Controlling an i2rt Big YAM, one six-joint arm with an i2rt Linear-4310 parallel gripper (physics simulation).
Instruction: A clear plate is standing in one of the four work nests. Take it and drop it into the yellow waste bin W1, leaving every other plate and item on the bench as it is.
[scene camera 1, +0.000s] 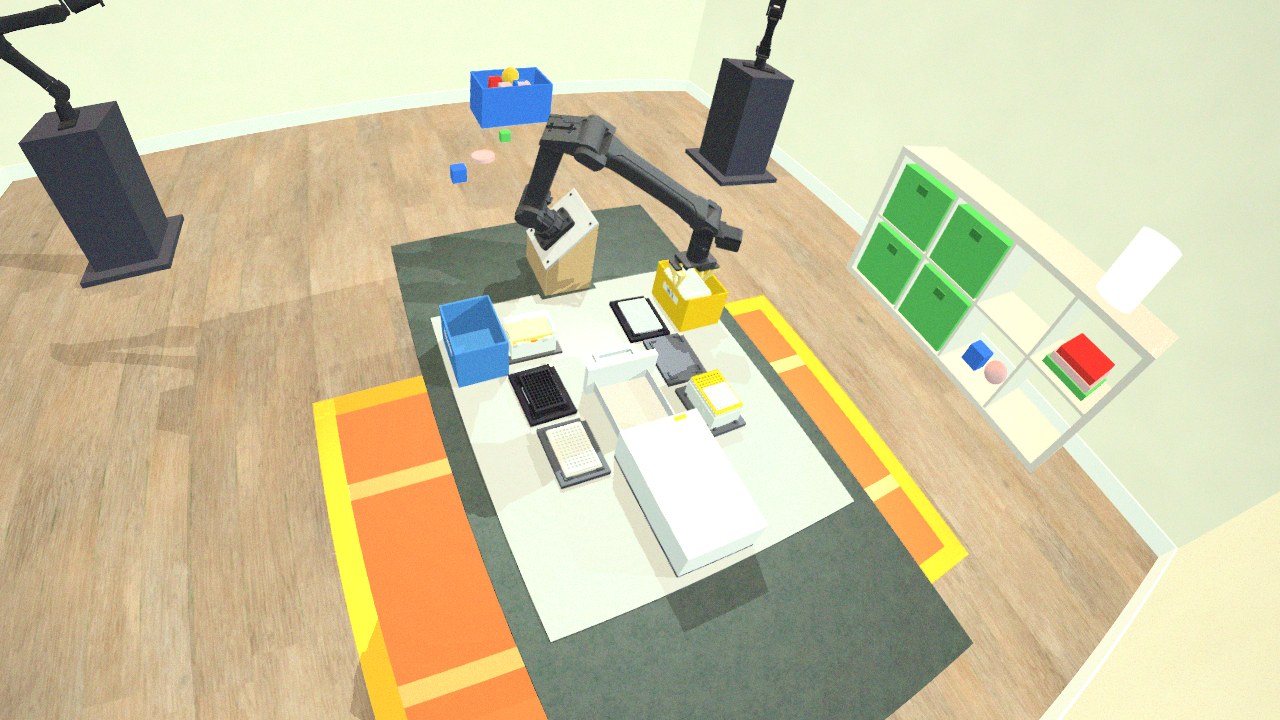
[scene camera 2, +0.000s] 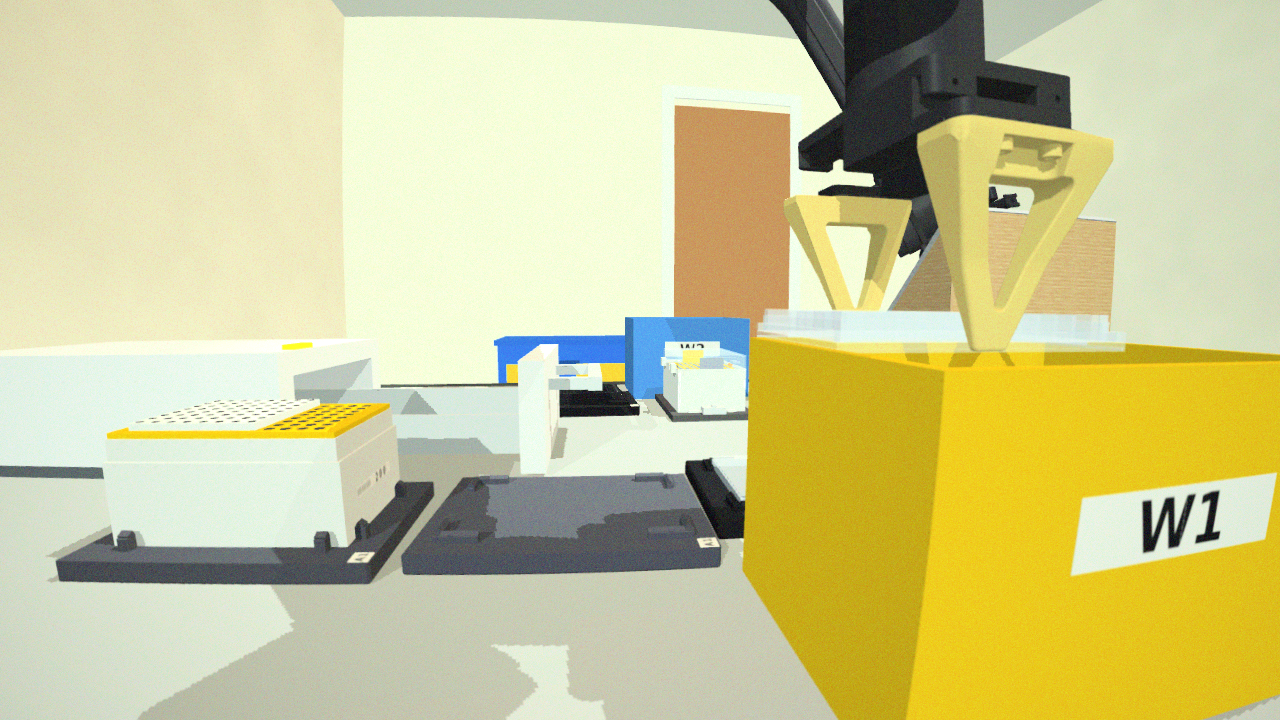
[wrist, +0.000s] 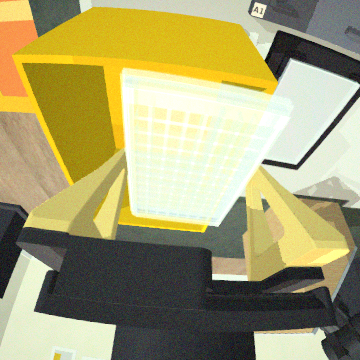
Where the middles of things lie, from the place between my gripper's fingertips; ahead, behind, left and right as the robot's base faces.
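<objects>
There's a black plate (scene camera 1: 539, 386) that's 480 mm to the right of my hand, 160 mm ahead of it and 100 mm below it. The yellow-topped tip rack (scene camera 2: 228, 473) is 70 mm below my hand, 330 mm ahead of it and 90 mm to the right of it. Going by their middles, the rack is the nearest to my hand of the things named here.
</objects>
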